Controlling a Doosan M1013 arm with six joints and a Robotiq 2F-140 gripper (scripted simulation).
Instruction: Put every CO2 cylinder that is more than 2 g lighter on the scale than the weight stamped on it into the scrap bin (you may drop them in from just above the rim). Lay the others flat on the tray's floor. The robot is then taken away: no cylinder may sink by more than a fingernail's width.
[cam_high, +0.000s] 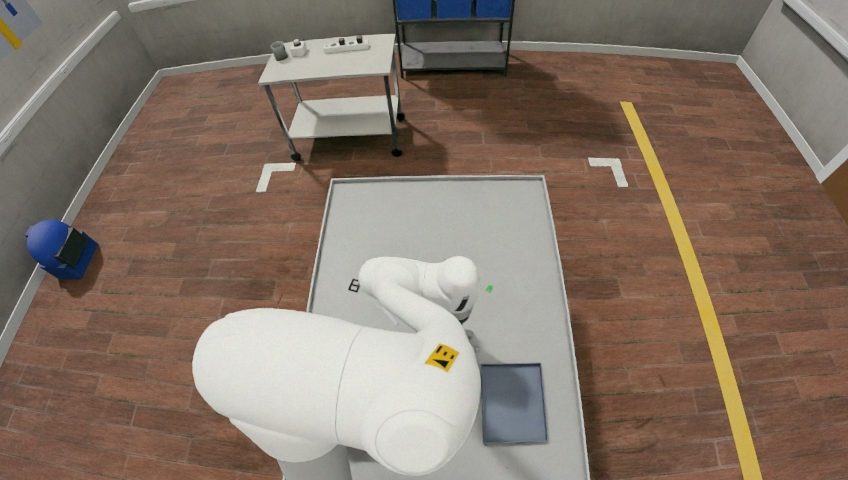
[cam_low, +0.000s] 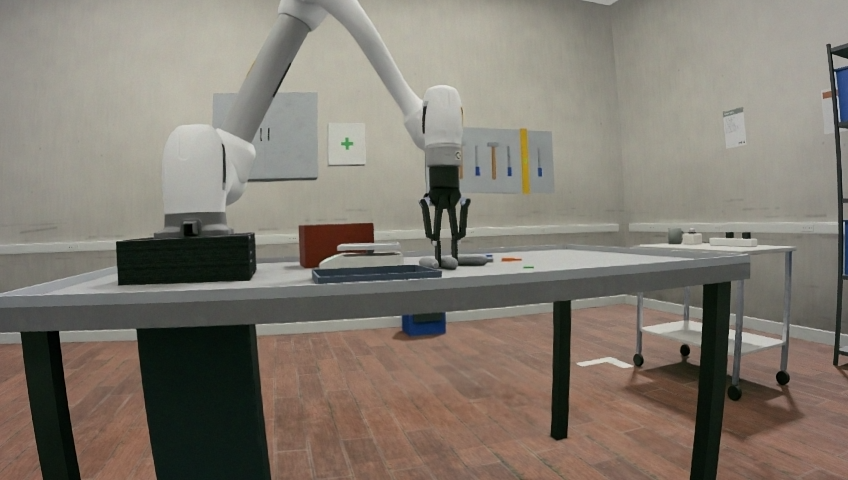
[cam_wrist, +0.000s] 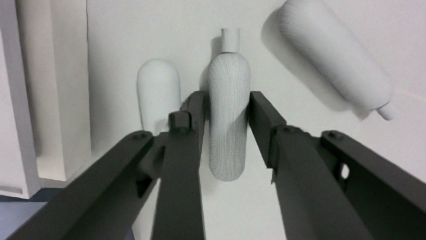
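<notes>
The scale platform is 180 mm behind my hand, 70 mm to the left of it and 20 mm above it. Round my hand: grey CO2 cylinder (50 mm behind, 40 mm to the right, 30 mm below); then scale (190 mm behind, 70 mm to the left); then green piece (160 mm ahead, 120 mm to the right, 30 mm below).
</notes>
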